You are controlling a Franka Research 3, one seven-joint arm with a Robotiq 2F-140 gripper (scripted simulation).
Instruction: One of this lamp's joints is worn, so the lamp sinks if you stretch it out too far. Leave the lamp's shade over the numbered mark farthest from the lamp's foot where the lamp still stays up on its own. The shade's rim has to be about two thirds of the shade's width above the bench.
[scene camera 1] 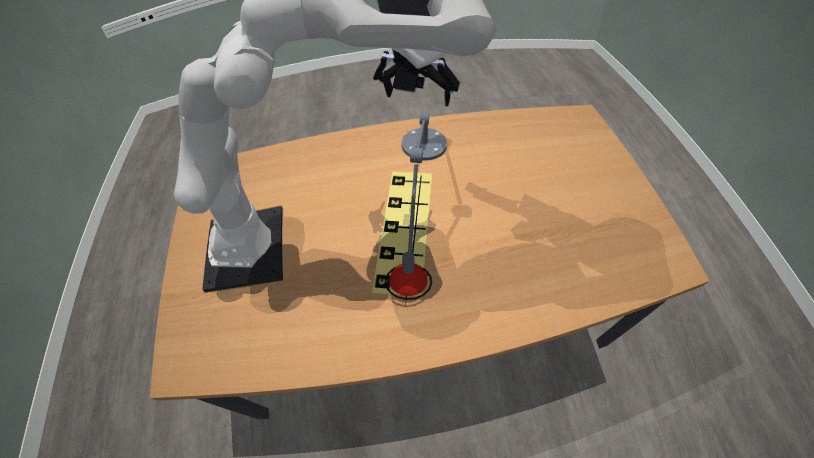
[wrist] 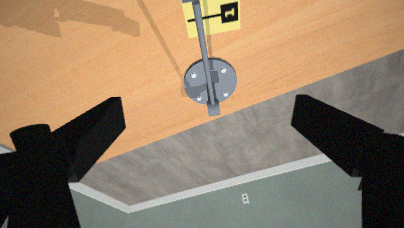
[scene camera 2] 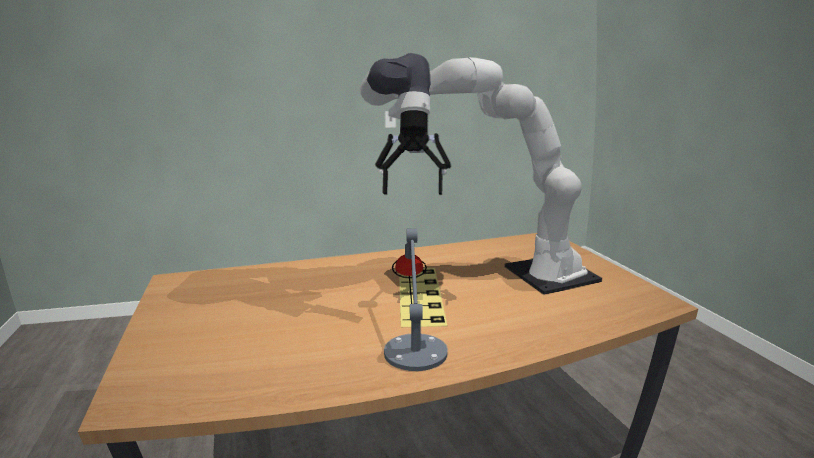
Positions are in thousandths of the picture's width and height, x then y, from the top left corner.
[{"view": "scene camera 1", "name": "my gripper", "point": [514, 213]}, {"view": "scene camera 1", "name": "grey round foot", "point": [534, 313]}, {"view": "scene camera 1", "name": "yellow strip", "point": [485, 527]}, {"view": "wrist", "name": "my gripper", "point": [519, 489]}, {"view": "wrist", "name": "grey round foot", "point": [556, 353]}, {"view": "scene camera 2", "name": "my gripper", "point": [507, 422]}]
